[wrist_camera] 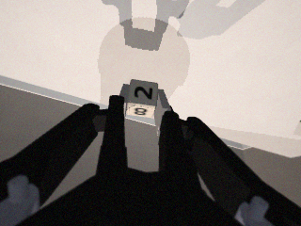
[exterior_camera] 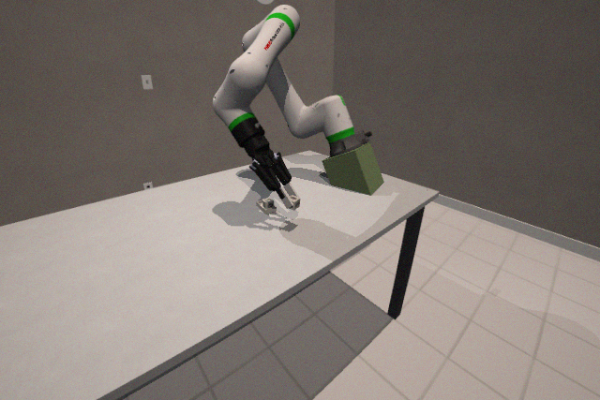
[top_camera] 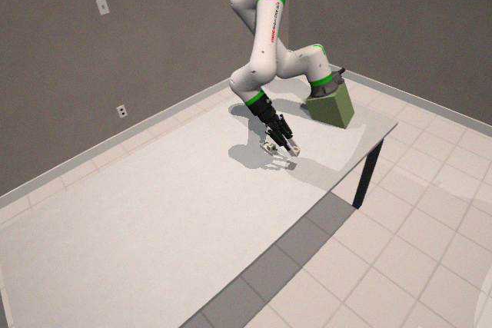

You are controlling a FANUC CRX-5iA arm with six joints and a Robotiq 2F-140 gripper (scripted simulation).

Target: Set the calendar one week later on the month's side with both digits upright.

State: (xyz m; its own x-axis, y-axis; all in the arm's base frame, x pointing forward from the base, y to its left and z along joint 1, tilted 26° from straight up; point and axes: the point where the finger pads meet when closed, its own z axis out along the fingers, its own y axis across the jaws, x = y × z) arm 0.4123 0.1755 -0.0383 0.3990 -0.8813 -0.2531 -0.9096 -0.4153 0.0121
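My hand is 10 mm past the white calendar cube, 20 mm to the right of it and 20 mm above it.
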